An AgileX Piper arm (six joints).
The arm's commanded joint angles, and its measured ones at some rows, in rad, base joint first. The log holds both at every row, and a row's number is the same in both.
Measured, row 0:
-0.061, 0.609, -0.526, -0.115, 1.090, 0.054
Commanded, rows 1 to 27:
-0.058, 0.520, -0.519, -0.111, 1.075, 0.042
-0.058, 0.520, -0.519, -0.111, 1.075, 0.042
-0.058, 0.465, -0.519, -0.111, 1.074, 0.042
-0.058, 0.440, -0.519, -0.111, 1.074, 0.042
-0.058, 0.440, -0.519, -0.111, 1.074, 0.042
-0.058, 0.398, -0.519, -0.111, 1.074, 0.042
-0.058, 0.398, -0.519, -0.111, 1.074, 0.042
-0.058, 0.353, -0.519, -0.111, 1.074, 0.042
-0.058, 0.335, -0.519, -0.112, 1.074, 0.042
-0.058, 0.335, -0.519, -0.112, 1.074, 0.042
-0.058, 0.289, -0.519, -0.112, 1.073, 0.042
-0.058, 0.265, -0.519, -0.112, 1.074, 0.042
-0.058, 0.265, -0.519, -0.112, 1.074, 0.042
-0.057, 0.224, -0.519, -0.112, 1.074, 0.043
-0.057, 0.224, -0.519, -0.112, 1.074, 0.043
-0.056, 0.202, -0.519, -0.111, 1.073, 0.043
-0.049, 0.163, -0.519, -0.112, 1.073, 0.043
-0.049, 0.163, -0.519, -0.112, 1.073, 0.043
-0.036, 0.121, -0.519, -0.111, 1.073, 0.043
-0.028, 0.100, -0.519, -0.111, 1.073, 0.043
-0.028, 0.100, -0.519, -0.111, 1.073, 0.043
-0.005, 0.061, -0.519, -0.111, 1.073, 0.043
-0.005, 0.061, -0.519, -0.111, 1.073, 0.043
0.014, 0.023, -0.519, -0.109, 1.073, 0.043
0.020, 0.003, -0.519, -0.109, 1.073, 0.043
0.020, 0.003, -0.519, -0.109, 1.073, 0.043
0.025, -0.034, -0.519, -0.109, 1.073, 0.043
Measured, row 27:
0.017, 0.015, -0.521, -0.108, 1.085, 0.049
